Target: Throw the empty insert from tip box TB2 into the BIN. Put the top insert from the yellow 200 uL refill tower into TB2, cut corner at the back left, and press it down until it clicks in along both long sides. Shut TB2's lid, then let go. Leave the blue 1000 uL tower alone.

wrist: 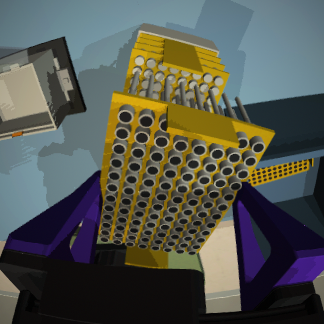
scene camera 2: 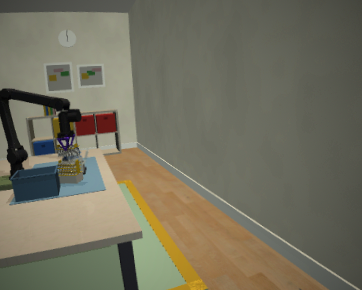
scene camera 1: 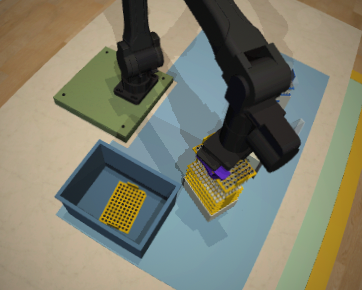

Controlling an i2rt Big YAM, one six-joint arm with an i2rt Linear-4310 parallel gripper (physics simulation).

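Note:
My gripper is shut on the yellow top insert, its purple fingers at the two long sides. The insert is full of grey tips and is raised above the yellow refill tower. Whether the tip ends are clear of the tower is hidden. TB2 stands open at the left in the wrist view; in scene camera 1 the arm mostly hides it. The empty insert lies inside the BIN.
The blue tower shows partly behind the arm in scene camera 1. A clear panel, seemingly TB2's lid, stands tilted right of the arm. The green base plate lies behind the BIN. The BIN's wall is close beside the yellow tower.

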